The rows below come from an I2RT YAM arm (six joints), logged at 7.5 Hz.
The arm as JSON. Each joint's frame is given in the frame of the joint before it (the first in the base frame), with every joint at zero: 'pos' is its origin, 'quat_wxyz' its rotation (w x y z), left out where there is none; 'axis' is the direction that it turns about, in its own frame. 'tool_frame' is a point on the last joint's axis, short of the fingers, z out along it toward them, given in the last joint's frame.
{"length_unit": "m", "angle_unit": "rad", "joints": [
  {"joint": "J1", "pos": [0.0, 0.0, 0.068], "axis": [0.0, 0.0, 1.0]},
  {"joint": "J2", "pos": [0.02, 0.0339, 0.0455], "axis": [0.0, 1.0, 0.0]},
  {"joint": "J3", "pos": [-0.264, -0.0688, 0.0], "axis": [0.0, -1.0, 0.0]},
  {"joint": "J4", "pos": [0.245, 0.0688, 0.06], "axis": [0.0, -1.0, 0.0]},
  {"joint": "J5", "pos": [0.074, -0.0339, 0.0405], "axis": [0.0, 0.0, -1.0]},
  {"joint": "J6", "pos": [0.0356, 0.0, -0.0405], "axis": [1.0, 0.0, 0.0]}
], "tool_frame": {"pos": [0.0, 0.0, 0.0], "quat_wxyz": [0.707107, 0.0, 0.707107, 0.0]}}
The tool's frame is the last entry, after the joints.
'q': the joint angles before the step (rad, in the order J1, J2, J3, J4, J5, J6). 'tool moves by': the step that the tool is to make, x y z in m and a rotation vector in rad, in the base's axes. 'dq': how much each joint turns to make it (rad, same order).
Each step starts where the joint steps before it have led.
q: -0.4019, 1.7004, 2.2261, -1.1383, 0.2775, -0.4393
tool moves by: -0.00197, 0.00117, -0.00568, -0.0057, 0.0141, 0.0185
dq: 0.0000, -0.0291, -0.0619, 0.0274, -0.0089, -0.0202
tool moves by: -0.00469, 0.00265, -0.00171, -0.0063, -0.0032, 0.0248
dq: 0.0000, -0.0343, -0.0516, 0.0275, -0.0177, -0.0186
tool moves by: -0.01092, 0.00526, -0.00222, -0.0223, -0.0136, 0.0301
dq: 0.0000, -0.0698, -0.0973, 0.0560, -0.0164, -0.0303
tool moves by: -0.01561, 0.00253, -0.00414, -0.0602, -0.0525, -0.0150
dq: -0.0105, -0.1038, -0.1544, 0.1295, 0.0216, -0.0281
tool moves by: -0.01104, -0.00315, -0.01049, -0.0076, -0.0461, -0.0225
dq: -0.0272, -0.0727, -0.1299, 0.1001, -0.0098, 0.0089
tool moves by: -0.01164, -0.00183, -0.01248, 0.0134, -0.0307, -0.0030
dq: -0.0287, -0.0663, -0.1154, 0.0680, -0.0342, 0.0122
